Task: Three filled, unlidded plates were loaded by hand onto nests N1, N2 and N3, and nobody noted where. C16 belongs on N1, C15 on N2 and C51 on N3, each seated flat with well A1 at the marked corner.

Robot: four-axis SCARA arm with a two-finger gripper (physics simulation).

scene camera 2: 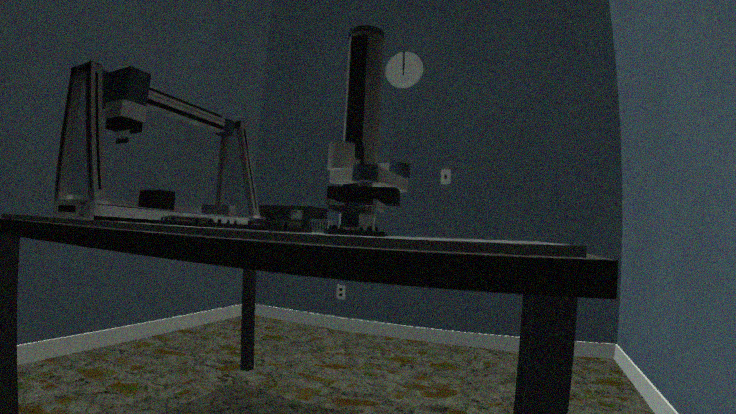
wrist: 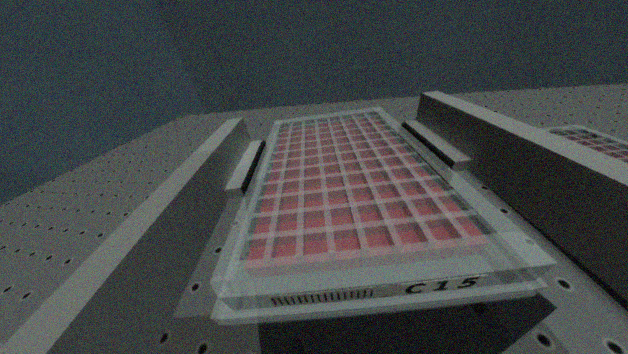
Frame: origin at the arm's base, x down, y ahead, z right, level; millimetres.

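Where they show: gripper, fingertip midpoint: [scene camera 2: 350,203] [wrist: 331,122].
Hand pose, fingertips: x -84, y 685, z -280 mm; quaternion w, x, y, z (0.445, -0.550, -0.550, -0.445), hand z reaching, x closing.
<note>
After its pixels a point has its place.
A clear plate with red-filled wells [wrist: 345,190] @(x -77, y 634, z -270 mm) and the label C15 on its near end lies between the finger pads in the wrist view. My gripper [wrist: 331,122] @(x -84, y 685, z -280 mm) [scene camera 2: 356,217] is shut on this plate, one pad on each long side, and holds it roughly level above the perforated deck. Another plate with reddish wells [wrist: 595,141] @(x -37, y 743, z -78 mm) shows in part at the right edge, beyond the right finger; its label does not show. In scene camera 2 the plates and nests are too dark and small to tell apart. The marked A1 corners cannot be made out.
The perforated deck [wrist: 60,220] @(x -13, y 648, z -566 mm) spreads around the plate, with a dark patch [wrist: 390,327] @(x -25, y 607, z -252 mm) below its near end. In scene camera 2 a gantry frame [scene camera 2: 93,139] @(x -251, y 844, z 506 mm) with a hanging head [scene camera 2: 126,87] @(x -429, y 778, z 470 mm) stands at the left, and a dark box [scene camera 2: 156,198] @(x -101, y 565, z 532 mm) sits beneath it.
</note>
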